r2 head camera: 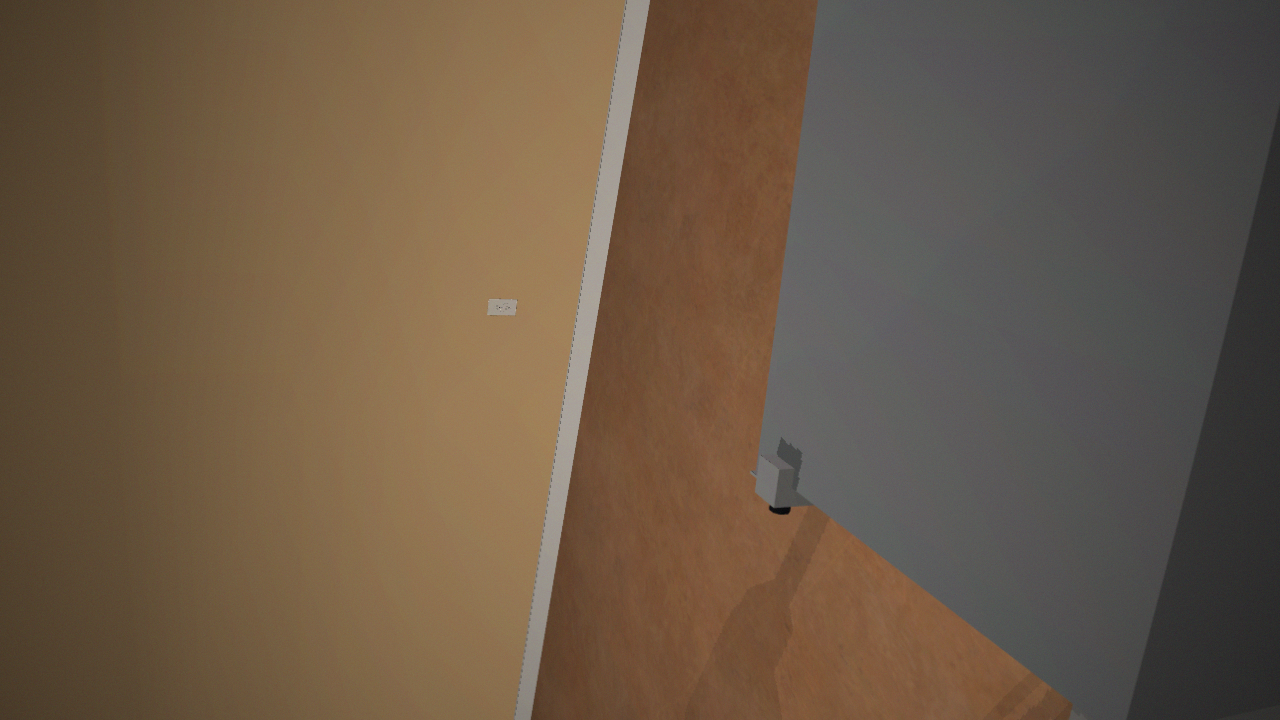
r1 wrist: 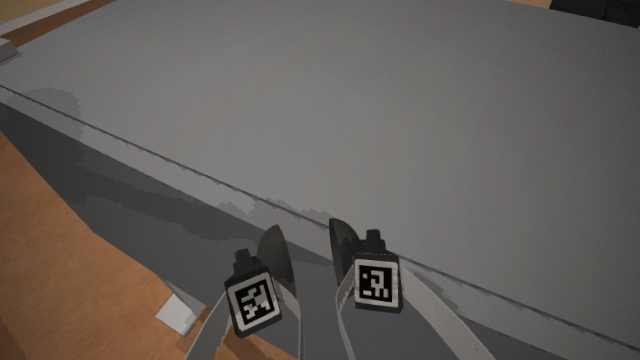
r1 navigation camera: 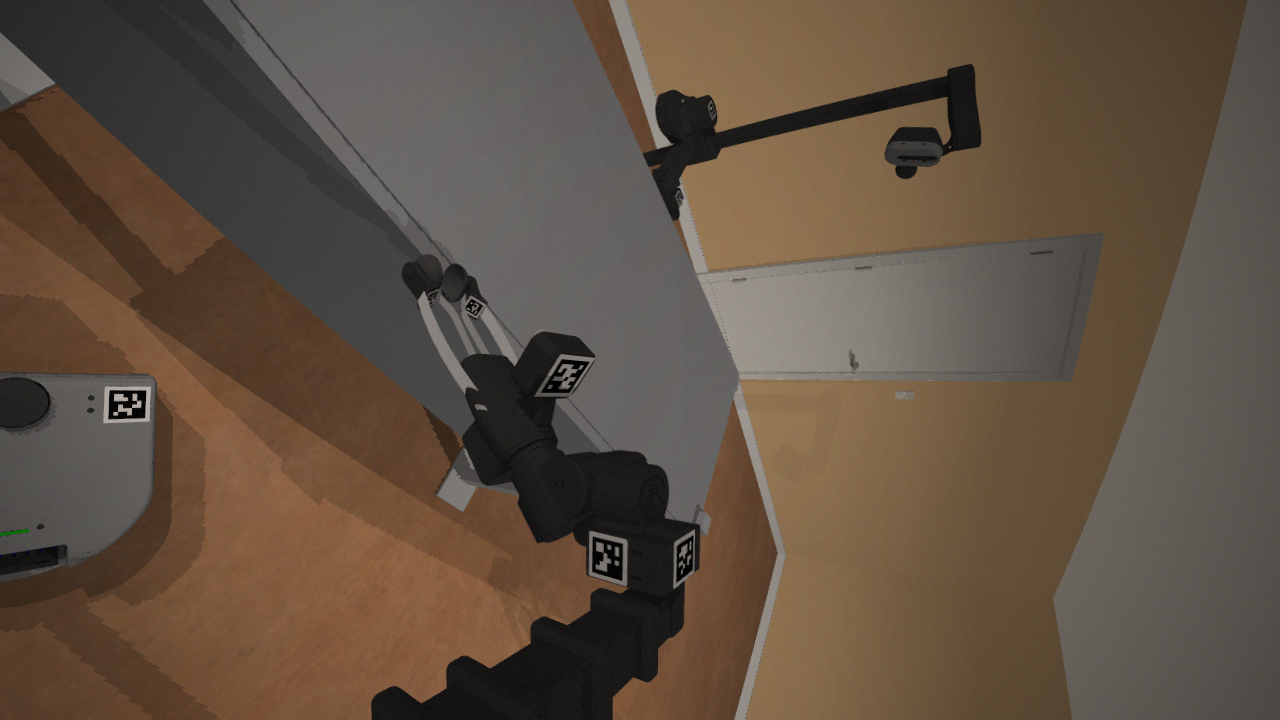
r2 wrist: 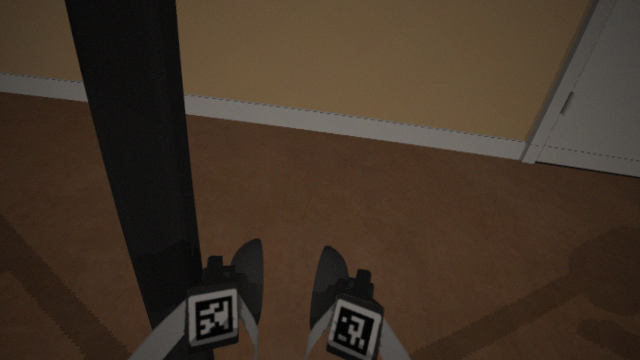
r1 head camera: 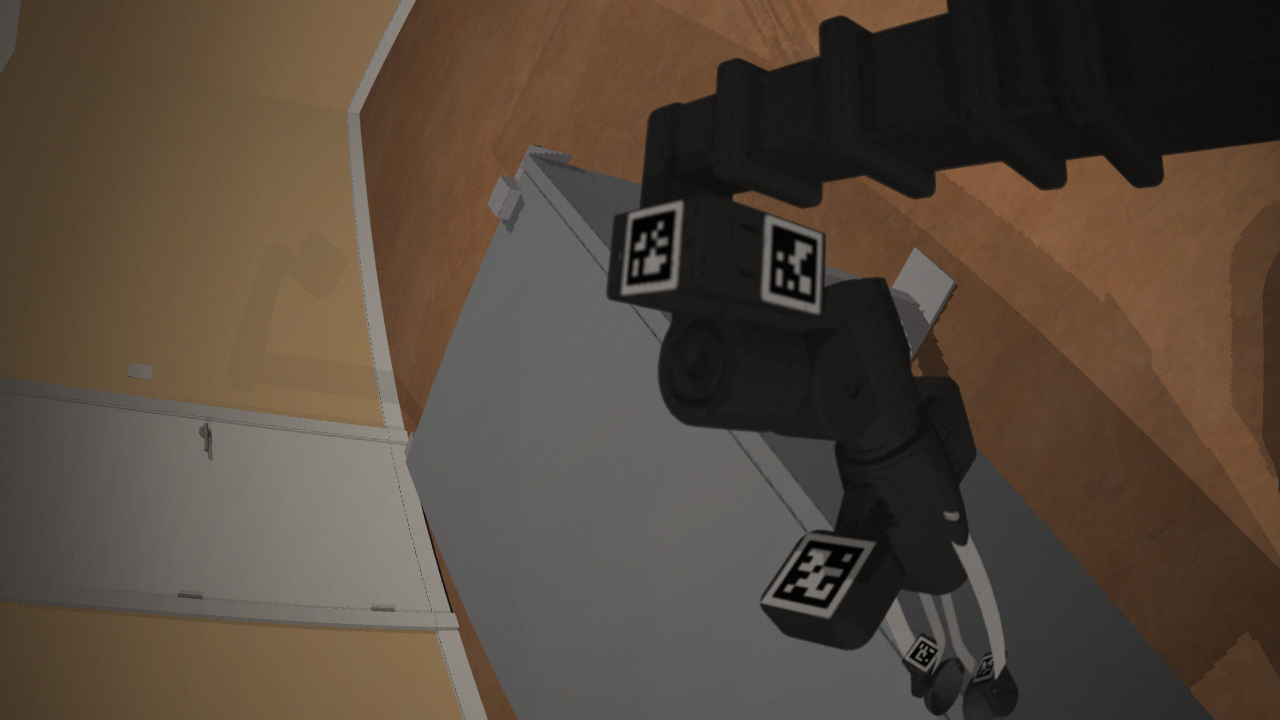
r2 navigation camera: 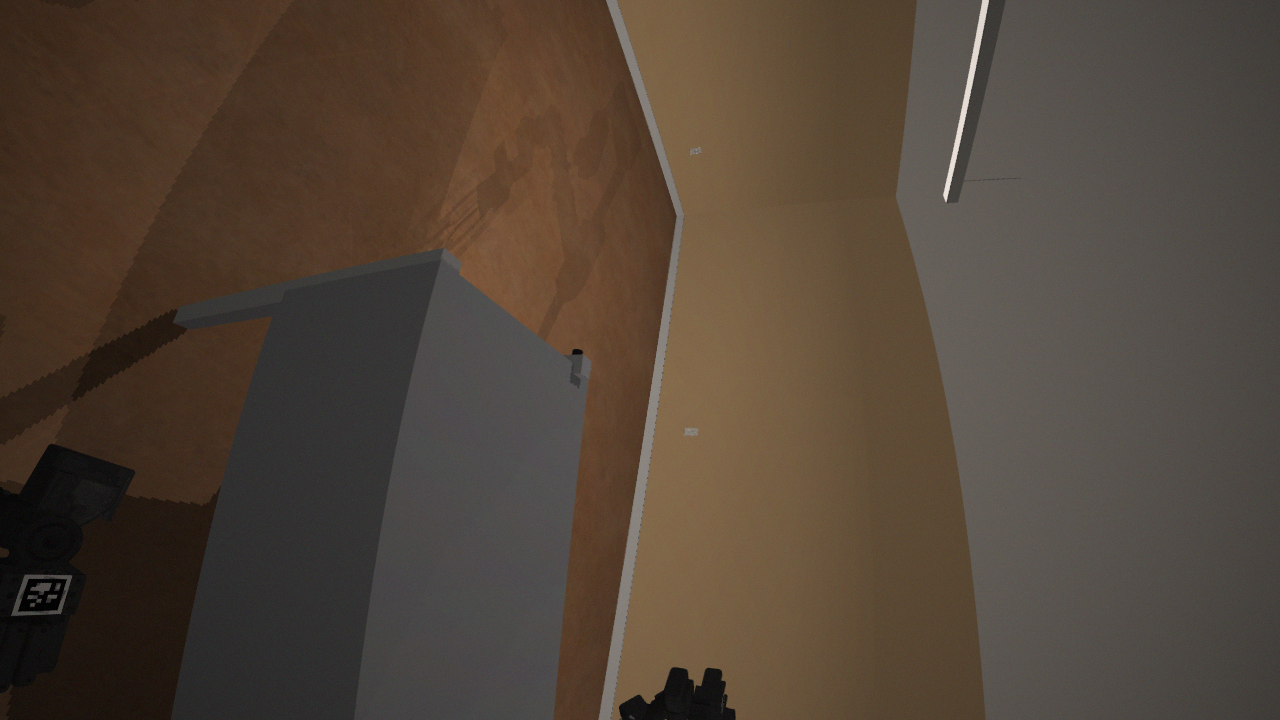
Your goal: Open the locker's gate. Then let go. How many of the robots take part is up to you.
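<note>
The big grey locker [r1 head camera: 537, 447] [r1 navigation camera: 537, 134] [r1 wrist: 350, 125] [r2 head camera: 939, 268] [r2 navigation camera: 465, 492] shows its broad upper face. A seam sets off a narrow strip [r1 head camera: 769, 476] [r1 wrist: 150, 161] along the edge beside its dark side face [r1 navigation camera: 179, 116]. I cannot tell how far the gate stands open. A small grey block [r2 head camera: 772, 481] [r1 head camera: 505, 198] sits at one corner. R1's gripper [r1 head camera: 960, 687] [r1 navigation camera: 440, 279] [r1 wrist: 310, 257] is open over the strip's edge, its fingers apart with no object held between them; contact is unclear. R2's gripper [r2 wrist: 286, 282] is open and empty over floor, beside a black mast.
A pale plate [r1 head camera: 926, 288] [r1 navigation camera: 458, 483] [r1 wrist: 175, 314] sticks out past the dark side. R2's head [r1 navigation camera: 913, 147] and mast show beyond the locker. A white door [r1 head camera: 223, 519] [r1 navigation camera: 904, 322] stands in the tan wall. R1's base [r1 navigation camera: 80, 465] is at the left of its navigation view.
</note>
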